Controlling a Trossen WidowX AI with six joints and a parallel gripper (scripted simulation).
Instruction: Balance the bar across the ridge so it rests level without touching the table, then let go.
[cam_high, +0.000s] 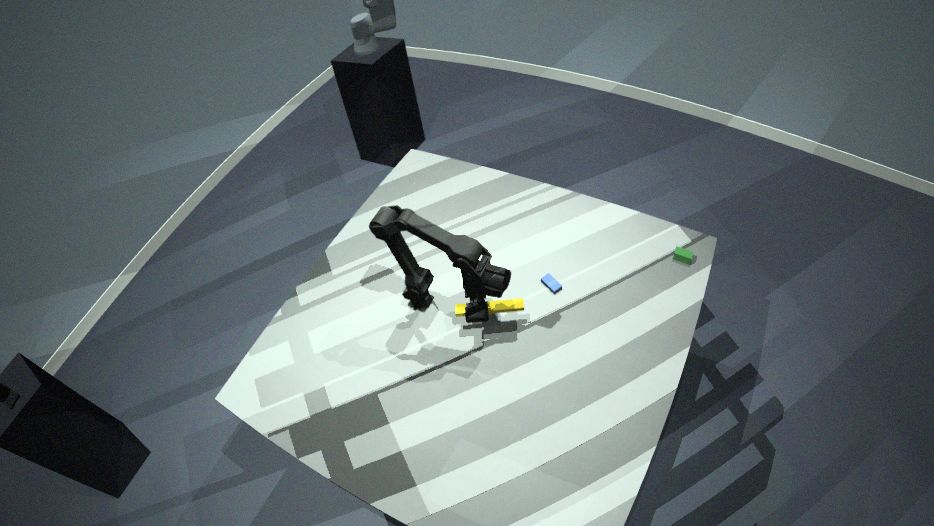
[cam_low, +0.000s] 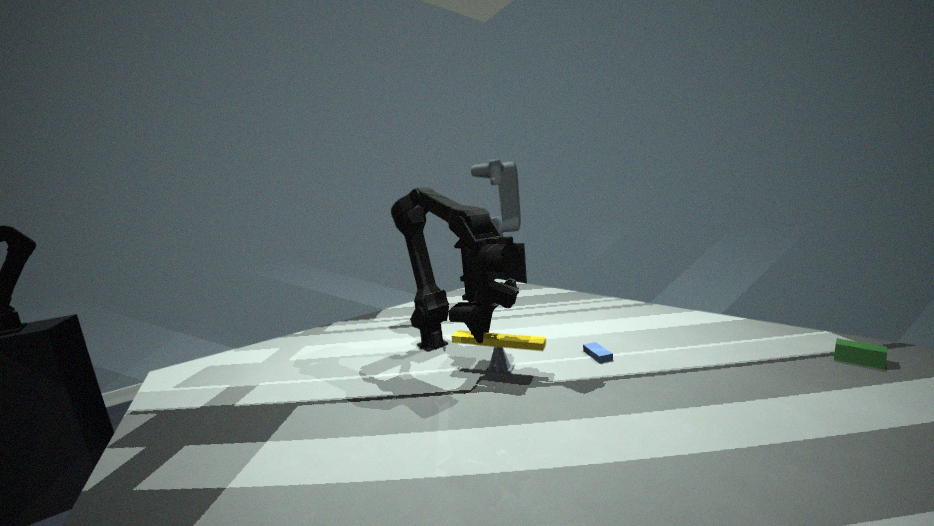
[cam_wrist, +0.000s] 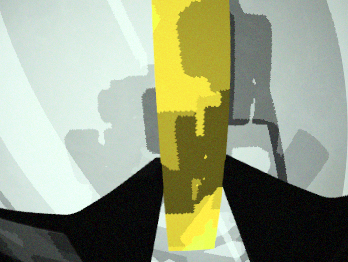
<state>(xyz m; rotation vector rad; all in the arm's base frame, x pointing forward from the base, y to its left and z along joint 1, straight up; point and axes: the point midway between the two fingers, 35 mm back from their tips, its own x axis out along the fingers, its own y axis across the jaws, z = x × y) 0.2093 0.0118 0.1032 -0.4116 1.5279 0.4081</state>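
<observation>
Now: gripper tip 30 mm short of the yellow bar and 20 mm to the right of it. Round my gripper tip: green block (530 mm ahead, 490 mm to the left, 50 mm below); blue block (210 mm to the left, 140 mm ahead, 60 mm below).
</observation>
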